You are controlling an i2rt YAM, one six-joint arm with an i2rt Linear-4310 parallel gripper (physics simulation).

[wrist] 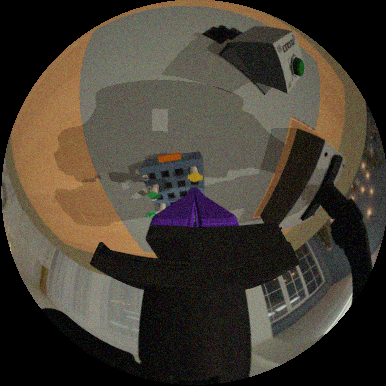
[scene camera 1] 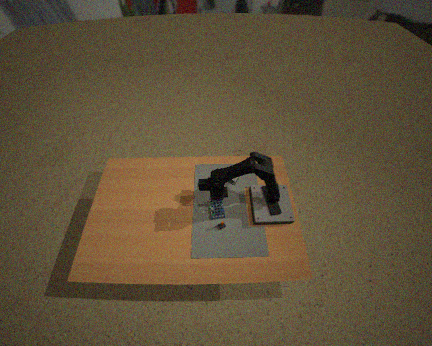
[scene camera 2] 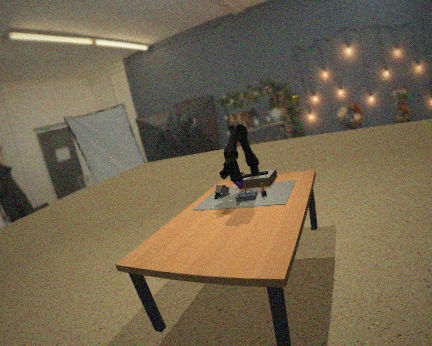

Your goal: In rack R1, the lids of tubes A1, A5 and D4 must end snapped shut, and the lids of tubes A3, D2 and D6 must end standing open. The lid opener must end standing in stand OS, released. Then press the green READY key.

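Places are measured from the arm's base along level axes (x back, y right, z up), in centimetres.
Pixels of known places: gripper, fingertip midpoint: (wrist: 194, 191) (scene camera 1: 220, 199) (scene camera 2: 240, 189); arm's base at its link origin: (wrist: 321, 189) (scene camera 1: 271, 199) (scene camera 2: 255, 174).
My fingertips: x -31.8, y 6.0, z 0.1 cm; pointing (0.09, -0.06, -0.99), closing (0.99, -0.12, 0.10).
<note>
Ahead of a thing's pixels: the offset from my fingertips to its top centre. Level surfaces: height alone.
Rack R1 @(dx -3.2, dy -3.2, dz +0.3 cm) (scene camera 1: 217, 211) (scene camera 2: 246, 196) (wrist: 195, 157) is a blue-grey block with rows of holes. In the wrist view, a yellow lid @(dx +0.3, dy +1.1, dz -1.3 cm) (wrist: 195, 177) and two green lids (wrist: 153, 195) (wrist: 151, 215) show at it; the tube letters and lid angles are too small to read. The gripper's purple fingers (scene camera 2: 240, 184) (wrist: 195, 191) are shut and empty, above the rack, and hide its near part in the wrist view. The orange lid opener @(dx -1.8, dy -15.2, dz +2.3 cm) (scene camera 2: 263, 186) is upright in a dark stand (scene camera 2: 264, 193), apart from the gripper. The green READY key (wrist: 298, 66) is on a dark wedge-shaped box.
The key box @(dx +11.5, dy +16.8, dz +2.2 cm) (scene camera 2: 222, 191) (wrist: 257, 55) stands on the grey mat @(dz -6.2 cm) (scene camera 1: 230, 245) (scene camera 2: 280, 196) (wrist: 125, 45), on the far side of the rack from the opener stand. The arm's base plate (scene camera 1: 285, 202) stands at the mat's edge on the wooden table @(dz -6.5 cm) (scene camera 1: 135, 250) (scene camera 2: 215, 250).
</note>
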